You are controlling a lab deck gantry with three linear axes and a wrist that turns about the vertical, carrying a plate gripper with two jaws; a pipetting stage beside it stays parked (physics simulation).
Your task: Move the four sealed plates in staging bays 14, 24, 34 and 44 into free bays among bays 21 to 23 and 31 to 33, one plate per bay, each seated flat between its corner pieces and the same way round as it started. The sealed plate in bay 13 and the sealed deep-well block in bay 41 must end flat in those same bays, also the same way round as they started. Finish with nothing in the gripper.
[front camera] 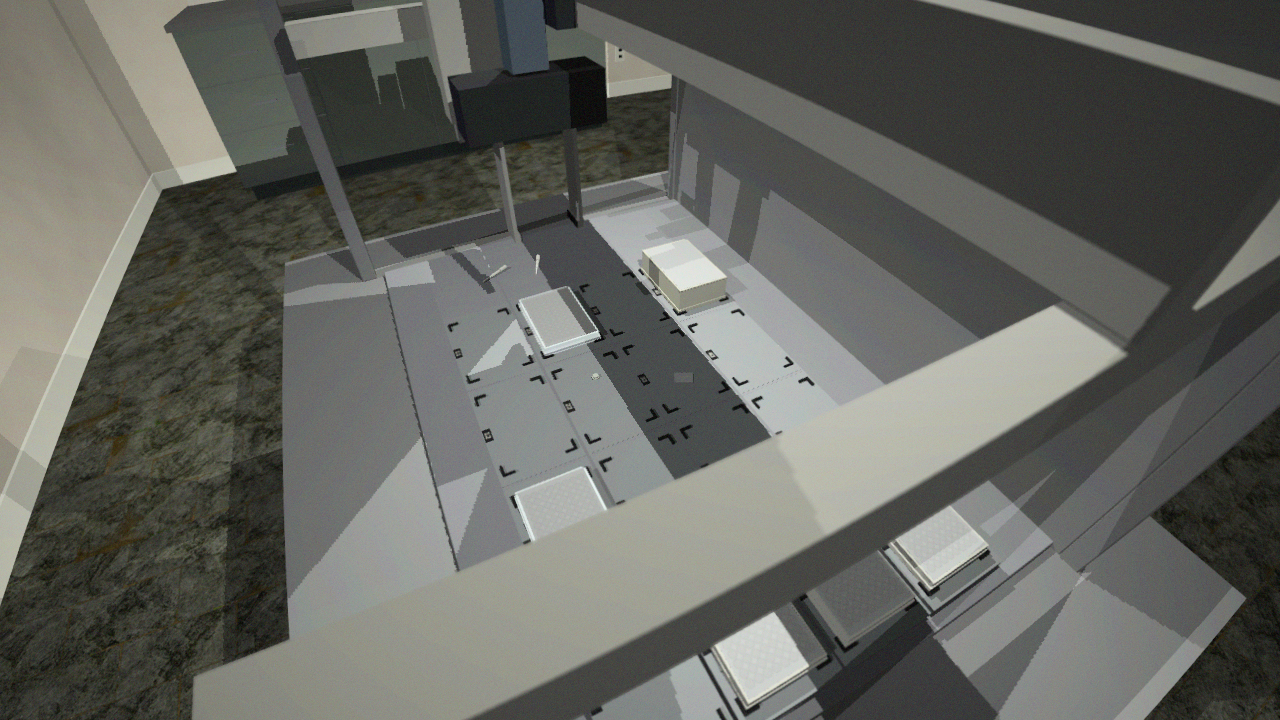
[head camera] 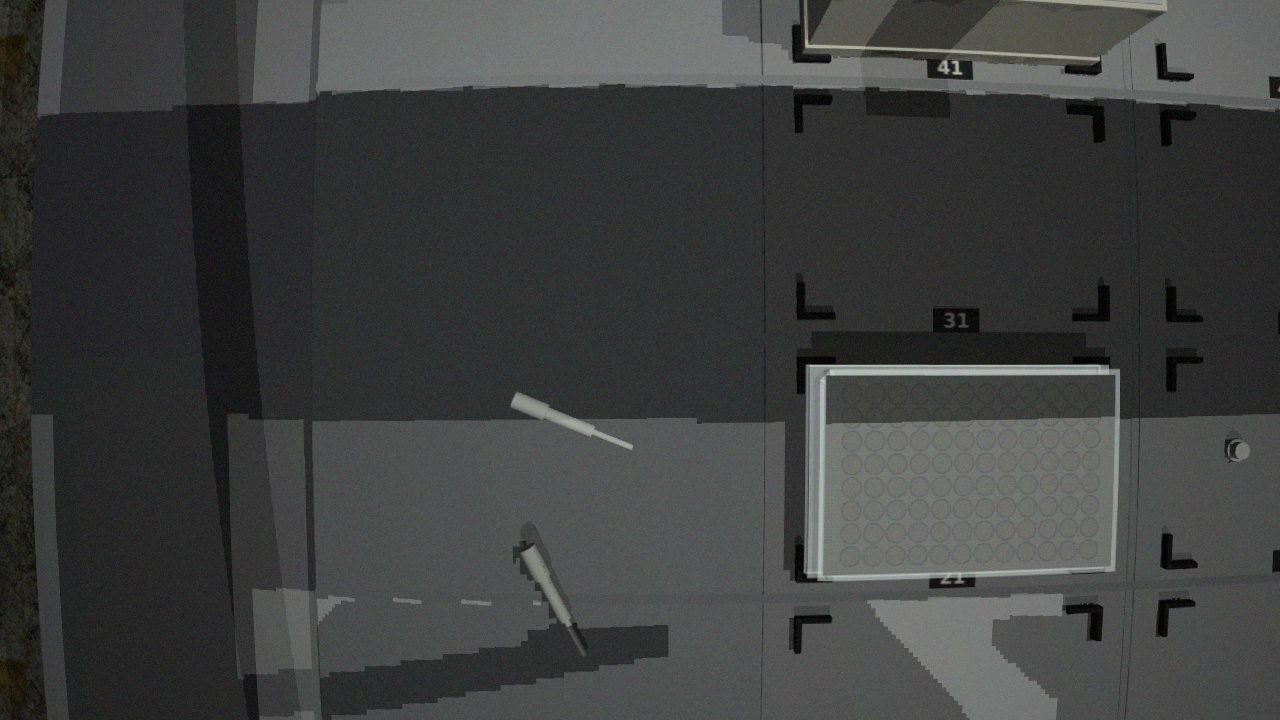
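Where they show: gripper, fingertip midpoint: (front camera: 545, 228); robot's base at its link origin: (front camera: 450, 326).
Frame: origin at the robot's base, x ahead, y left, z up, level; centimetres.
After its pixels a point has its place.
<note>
A sealed plate (front camera: 559, 319) {z 1.4, x 7.5, y 14.9 cm} (head camera: 966, 474) {z 1.4, x 6.1, y 15.0 cm} lies flat in bay 21, between its corner pieces where they show. The sealed deep-well block (front camera: 684, 273) {z 4.2, x 9.0, y 35.1 cm} (head camera: 975, 31) {z 2.0, x 6.4, y 32.3 cm} stands in bay 41, partly cut off in the head view. The sealed plate (front camera: 562, 503) {z 1.4, x 36.5, y 4.4 cm} in bay 13 is partly hidden by the front beam. White sealed plates sit in bay 44 (front camera: 941, 544) {z 2.9, x 59.3, y 36.1 cm} and in bay 24 (front camera: 760, 658) {z 2.9, x 59.3, y 13.8 cm}; a shaded plate (front camera: 861, 598) {z 2.9, x 59.4, y 25.1 cm} sits in bay 34. No plate shows in the visible part of bay 14. My gripper (front camera: 545, 231) {z 16.0, x 6.4, y 15.0 cm} is open and empty, raised over the deck's far end.
Two thin white tube-like pieces (front camera: 494, 272) {z 0.6, x -10.1, y 9.7 cm} (head camera: 572, 420) {z 0.5, x -9.4, y 17.1 cm} lie at the far end, left of bay 21 in the head view. A small white cap (front camera: 595, 376) {z 0.4, x 19.7, y 15.4 cm} (head camera: 1237, 449) {z 0.4, x 19.3, y 15.6 cm} is in bay 22. A grey flat piece (front camera: 682, 377) {z 0.1, x 24.9, y 25.9 cm} lies in bay 32. A broad beam (front camera: 680, 528) {z 40.0, x 61.8, y 2.1 cm} crosses the front view.
</note>
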